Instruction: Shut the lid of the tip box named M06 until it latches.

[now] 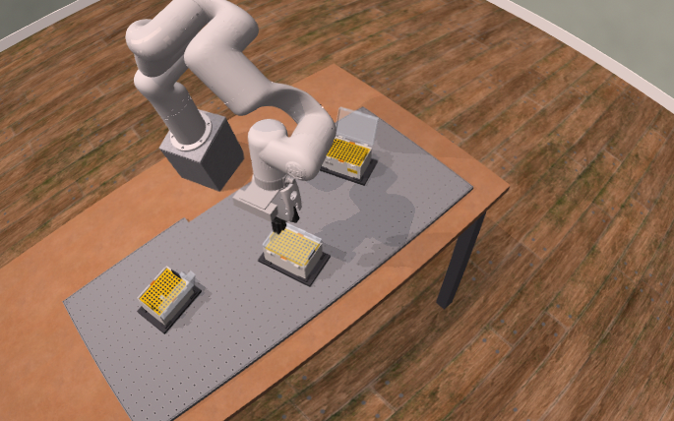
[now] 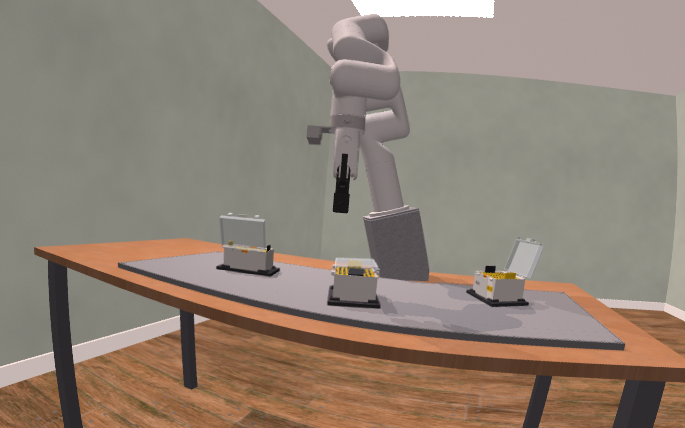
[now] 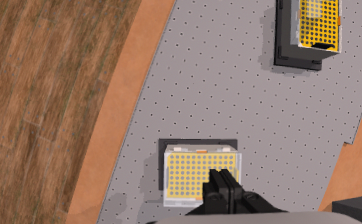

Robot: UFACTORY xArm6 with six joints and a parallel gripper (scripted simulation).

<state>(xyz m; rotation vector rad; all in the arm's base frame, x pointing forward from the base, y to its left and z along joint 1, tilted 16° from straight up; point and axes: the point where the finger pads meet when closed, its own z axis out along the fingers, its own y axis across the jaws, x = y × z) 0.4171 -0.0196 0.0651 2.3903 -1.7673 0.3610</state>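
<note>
Right now the clear lid is 10 mm behind my hand, 40 mm to the left of it and 130 mm below it. Also, from my hand: tip box lid (170 mm behind, 430 mm to the left, 90 mm below).
</note>
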